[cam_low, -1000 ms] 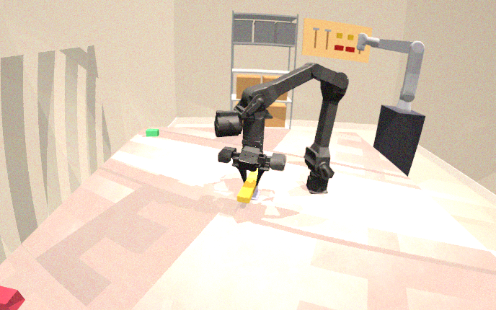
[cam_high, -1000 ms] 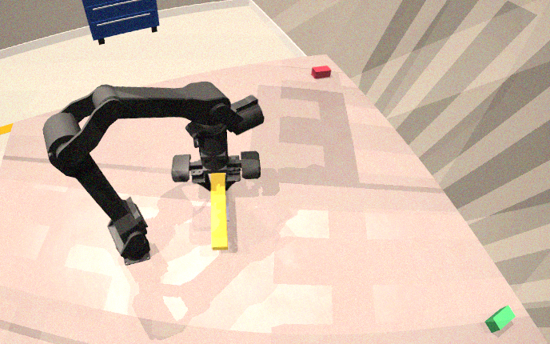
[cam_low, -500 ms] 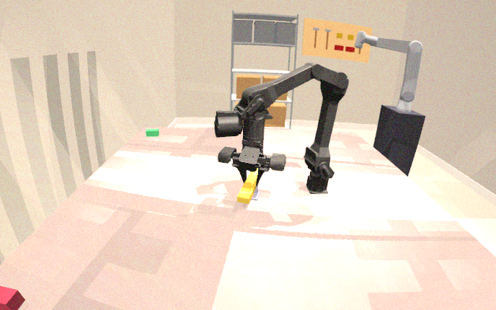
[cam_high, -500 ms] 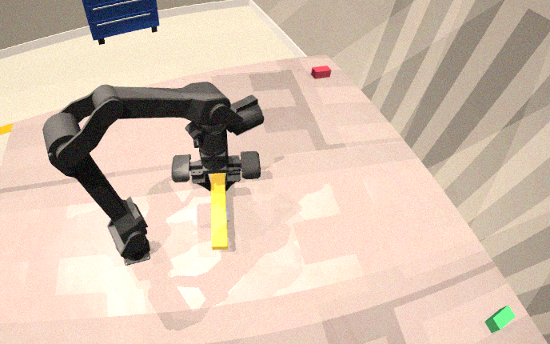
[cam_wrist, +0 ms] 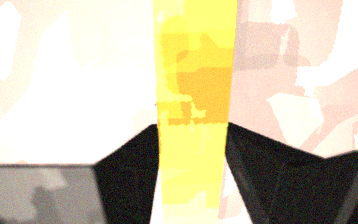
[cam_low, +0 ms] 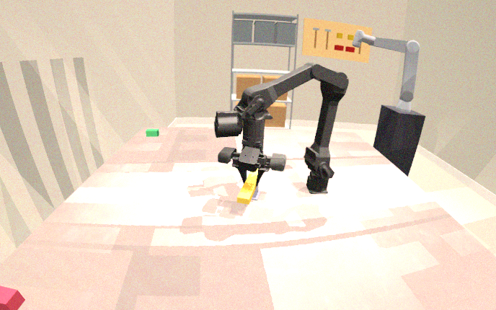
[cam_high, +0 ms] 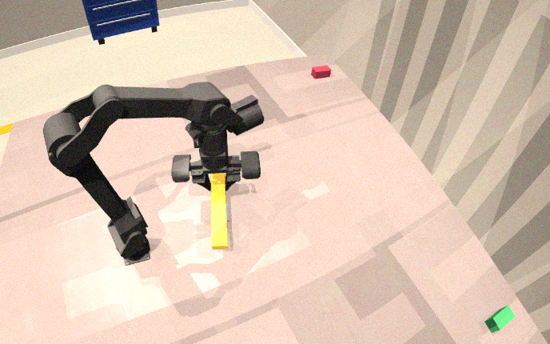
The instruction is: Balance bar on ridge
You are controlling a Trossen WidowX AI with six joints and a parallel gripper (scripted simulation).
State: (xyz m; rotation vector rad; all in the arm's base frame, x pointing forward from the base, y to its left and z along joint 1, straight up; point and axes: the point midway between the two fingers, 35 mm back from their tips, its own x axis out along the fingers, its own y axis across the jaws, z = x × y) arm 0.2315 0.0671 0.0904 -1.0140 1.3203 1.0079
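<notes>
My gripper tip is 30 mm to the left of the yellow bar and 10 mm past it. The rest, counted from my gripper tip: green block 570 mm to the right, 510 mm ahead, 40 mm below; red block 510 mm ahead, 430 mm to the left, 40 mm below.
</notes>
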